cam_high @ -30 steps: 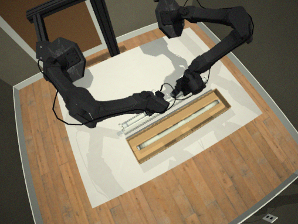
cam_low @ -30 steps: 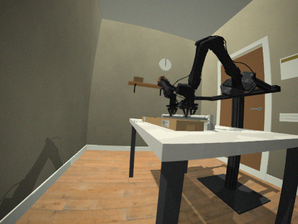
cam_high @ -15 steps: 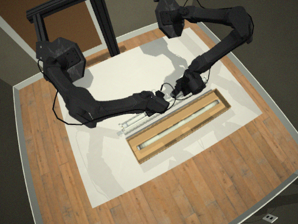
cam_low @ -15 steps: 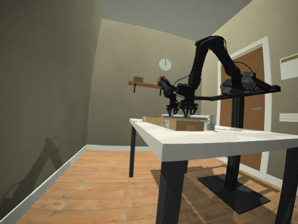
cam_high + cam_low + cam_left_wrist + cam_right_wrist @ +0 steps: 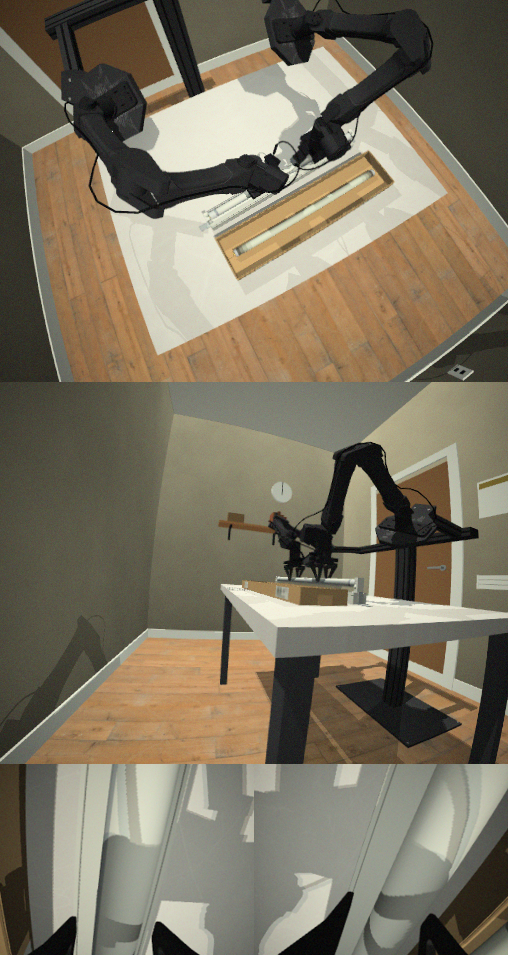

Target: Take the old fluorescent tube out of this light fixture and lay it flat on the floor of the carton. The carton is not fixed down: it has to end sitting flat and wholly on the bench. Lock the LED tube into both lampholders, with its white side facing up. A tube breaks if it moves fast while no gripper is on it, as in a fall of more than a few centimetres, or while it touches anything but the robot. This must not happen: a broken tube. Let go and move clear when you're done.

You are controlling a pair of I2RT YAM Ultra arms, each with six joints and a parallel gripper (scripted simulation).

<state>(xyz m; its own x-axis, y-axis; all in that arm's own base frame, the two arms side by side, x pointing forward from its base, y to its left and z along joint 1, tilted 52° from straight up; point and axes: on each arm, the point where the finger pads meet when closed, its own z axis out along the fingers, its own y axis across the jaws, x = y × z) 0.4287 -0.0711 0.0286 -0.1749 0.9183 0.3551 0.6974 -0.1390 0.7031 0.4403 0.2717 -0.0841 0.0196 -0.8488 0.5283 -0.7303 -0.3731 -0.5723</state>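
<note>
My right gripper is now 12 cm to the right of the LED tube. Round my right hand: brown carton: 15 cm ahead, 14 cm to the left, 5 cm below; then old fluorescent tube: 14 cm to the left, 14 cm ahead, 5 cm below.
Now: the LED tube 10 mm ahead of my left hand and 120 mm to the right of it. Also, from my left hand: brown carton (160 mm ahead, 100 mm to the right, 50 mm below); then old fluorescent tube (160 mm ahead, 100 mm to the right, 50 mm below).
</note>
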